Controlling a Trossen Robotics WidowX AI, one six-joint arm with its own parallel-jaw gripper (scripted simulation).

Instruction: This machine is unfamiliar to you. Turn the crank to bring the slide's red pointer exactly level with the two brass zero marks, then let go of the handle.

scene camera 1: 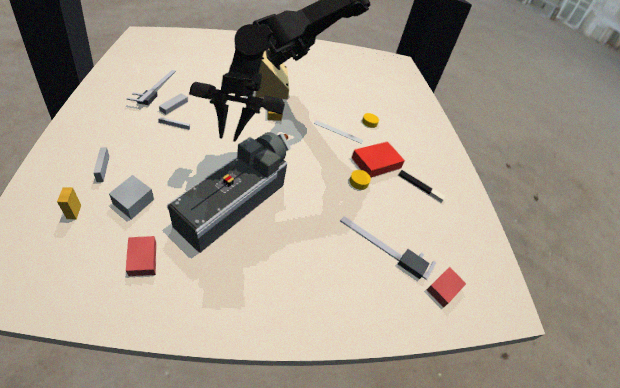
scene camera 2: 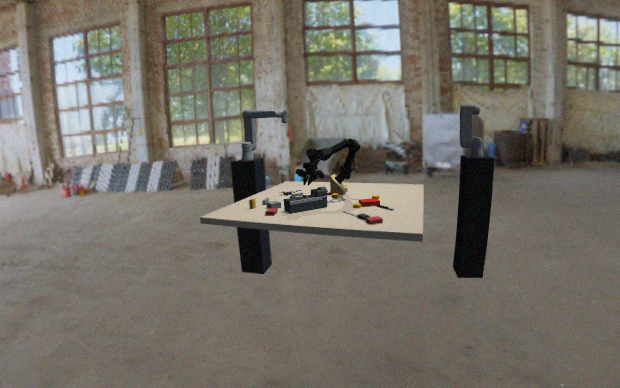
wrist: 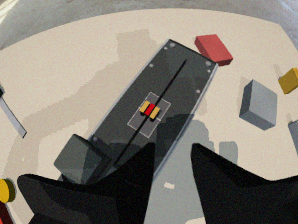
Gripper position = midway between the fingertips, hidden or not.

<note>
In view: my gripper (scene camera 1: 227, 140), a caliper-like tool (scene camera 1: 416, 265), a grey cube (scene camera 1: 131, 196) and a dark grey machine (scene camera 2: 318, 199).
The grey cube shows as well in the wrist view (wrist: 259, 104). My gripper also shows in the wrist view (wrist: 173, 149). The dark grey machine also shows in the wrist view (wrist: 175, 79).
</note>
